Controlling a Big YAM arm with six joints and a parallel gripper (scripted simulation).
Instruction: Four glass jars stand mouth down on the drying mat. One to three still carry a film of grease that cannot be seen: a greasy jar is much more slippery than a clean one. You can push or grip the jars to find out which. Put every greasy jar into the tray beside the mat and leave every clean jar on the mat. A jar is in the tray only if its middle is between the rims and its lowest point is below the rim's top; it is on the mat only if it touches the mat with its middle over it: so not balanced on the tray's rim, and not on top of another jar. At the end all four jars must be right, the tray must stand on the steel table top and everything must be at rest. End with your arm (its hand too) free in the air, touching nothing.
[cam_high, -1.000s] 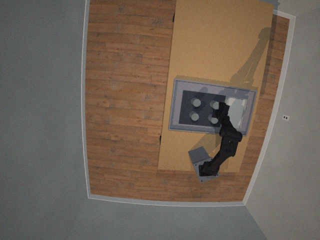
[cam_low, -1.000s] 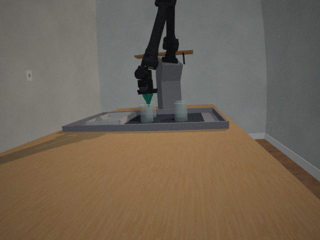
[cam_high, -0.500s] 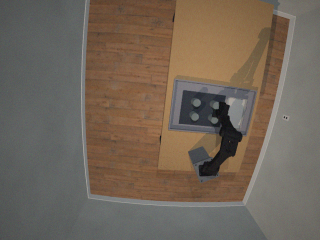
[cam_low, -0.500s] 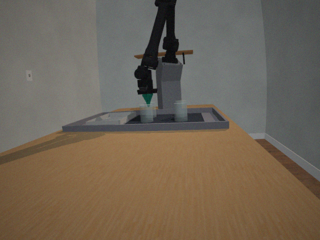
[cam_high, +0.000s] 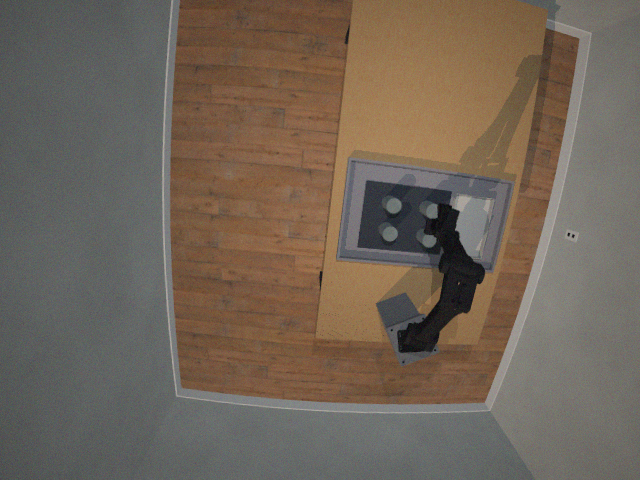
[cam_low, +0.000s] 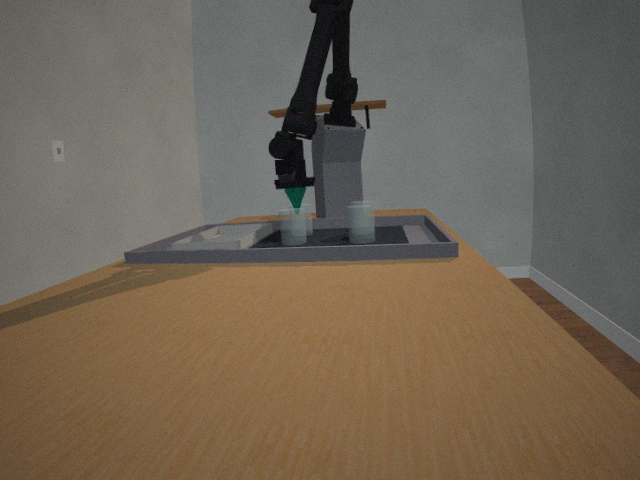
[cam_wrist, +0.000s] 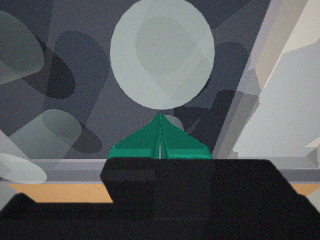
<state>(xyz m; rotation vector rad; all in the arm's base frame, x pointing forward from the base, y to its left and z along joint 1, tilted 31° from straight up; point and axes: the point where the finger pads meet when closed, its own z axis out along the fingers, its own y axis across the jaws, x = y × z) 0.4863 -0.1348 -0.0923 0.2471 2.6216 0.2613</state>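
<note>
My gripper is now 10 mm short of the rimmed steel table top, 20 mm to the left of it and 80 mm above it. From my hand the other things lie so: pale tray 40 mm behind, 230 mm to the right, 70 mm below; then dark drying mat 10 mm ahead, 90 mm to the left, 80 mm below.
</note>
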